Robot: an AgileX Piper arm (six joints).
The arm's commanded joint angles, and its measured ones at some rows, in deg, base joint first. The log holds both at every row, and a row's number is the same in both.
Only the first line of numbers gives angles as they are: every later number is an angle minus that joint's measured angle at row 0.
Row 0, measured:
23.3, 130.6, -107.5, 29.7, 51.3, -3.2
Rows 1 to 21, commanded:
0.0, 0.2, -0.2, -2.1, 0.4, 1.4
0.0, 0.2, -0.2, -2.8, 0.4, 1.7
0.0, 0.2, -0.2, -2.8, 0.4, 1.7
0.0, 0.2, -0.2, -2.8, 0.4, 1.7
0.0, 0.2, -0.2, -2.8, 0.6, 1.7
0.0, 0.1, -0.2, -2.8, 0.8, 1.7
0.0, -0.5, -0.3, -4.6, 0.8, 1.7
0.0, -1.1, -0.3, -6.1, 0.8, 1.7
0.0, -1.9, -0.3, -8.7, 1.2, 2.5
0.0, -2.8, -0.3, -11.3, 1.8, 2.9
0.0, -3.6, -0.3, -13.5, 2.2, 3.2
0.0, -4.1, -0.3, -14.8, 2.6, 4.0
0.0, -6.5, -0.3, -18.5, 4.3, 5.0
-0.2, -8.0, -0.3, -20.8, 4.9, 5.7
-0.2, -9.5, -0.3, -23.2, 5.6, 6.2
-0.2, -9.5, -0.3, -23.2, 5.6, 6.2
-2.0, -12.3, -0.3, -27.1, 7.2, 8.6
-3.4, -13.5, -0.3, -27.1, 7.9, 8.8
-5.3, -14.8, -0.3, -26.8, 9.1, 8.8
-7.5, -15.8, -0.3, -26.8, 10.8, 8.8
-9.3, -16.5, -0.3, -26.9, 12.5, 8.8
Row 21, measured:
-6.9, -15.1, 0.0, -25.9, 9.6, 8.1
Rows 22 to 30, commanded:
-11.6, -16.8, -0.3, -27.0, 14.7, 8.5
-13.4, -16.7, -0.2, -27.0, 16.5, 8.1
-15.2, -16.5, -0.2, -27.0, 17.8, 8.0
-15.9, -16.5, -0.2, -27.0, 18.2, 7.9
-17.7, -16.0, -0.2, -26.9, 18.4, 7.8
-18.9, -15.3, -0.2, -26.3, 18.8, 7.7
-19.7, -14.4, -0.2, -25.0, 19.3, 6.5
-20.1, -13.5, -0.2, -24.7, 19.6, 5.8
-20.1, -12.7, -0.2, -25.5, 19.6, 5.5
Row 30, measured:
-19.9, -14.1, 0.0, -25.4, 18.4, 6.9
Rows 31 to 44, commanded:
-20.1, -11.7, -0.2, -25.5, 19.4, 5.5
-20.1, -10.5, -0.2, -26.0, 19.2, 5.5
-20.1, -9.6, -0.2, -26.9, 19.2, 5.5
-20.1, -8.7, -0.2, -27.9, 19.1, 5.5
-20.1, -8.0, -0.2, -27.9, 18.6, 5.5
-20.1, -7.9, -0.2, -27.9, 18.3, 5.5
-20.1, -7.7, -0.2, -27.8, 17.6, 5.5
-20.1, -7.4, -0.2, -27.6, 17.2, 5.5
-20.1, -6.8, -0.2, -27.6, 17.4, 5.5
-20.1, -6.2, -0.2, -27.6, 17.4, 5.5
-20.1, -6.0, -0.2, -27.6, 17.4, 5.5
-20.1, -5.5, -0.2, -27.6, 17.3, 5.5
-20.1, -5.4, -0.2, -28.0, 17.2, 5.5
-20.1, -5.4, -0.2, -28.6, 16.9, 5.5
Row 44, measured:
-20.0, -5.6, 0.0, -27.4, 17.3, 6.0
